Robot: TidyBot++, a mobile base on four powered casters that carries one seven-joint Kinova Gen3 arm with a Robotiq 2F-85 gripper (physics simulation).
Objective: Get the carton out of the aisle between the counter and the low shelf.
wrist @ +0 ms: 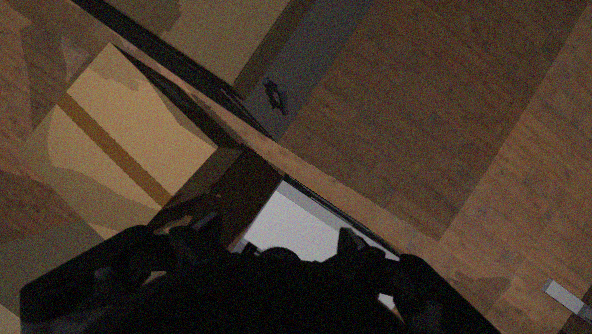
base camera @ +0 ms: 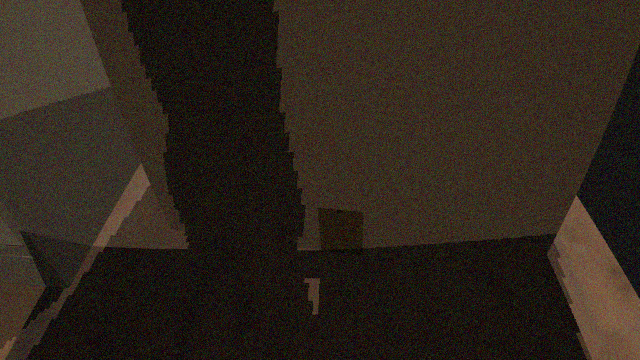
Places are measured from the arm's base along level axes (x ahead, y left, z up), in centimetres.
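Where they show: gripper, fingertip midpoint: (wrist: 280, 233).
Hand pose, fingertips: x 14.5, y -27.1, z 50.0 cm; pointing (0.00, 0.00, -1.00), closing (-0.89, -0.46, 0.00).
After its pixels a point has its place.
The carton (base camera: 425, 125) {z -21.8, x 38.8, y -7.5 cm} (wrist: 150, 115) {z 1.0, x 58.5, y -18.9 cm} is a tan box with a brown tape strip. Its near side fills much of the base camera view, with a wide dark shadow across it. In the wrist view its lit top is at the left, turned at an angle, with a dark strip of floor between it and my white base. My gripper (wrist: 280, 233) {z 50.0, x 14.5, y -27.1 cm} is open and empty at the bottom of the wrist view, above the base and beside the carton in the picture. Furniture flanks the carton on both sides. I cannot tell which piece is the counter and which the low shelf.
A grey-green block (base camera: 50, 155) {z -25.8, x 42.2, y 33.1 cm} stands on the left and a dark-sided one (base camera: 620, 135) {z -27.7, x 46.0, y -33.6 cm} on the right. In the wrist view a beige-topped unit (wrist: 220, 35) lies close past the carton's upper right edge. A small pale object (wrist: 565, 296) is at the lower right.
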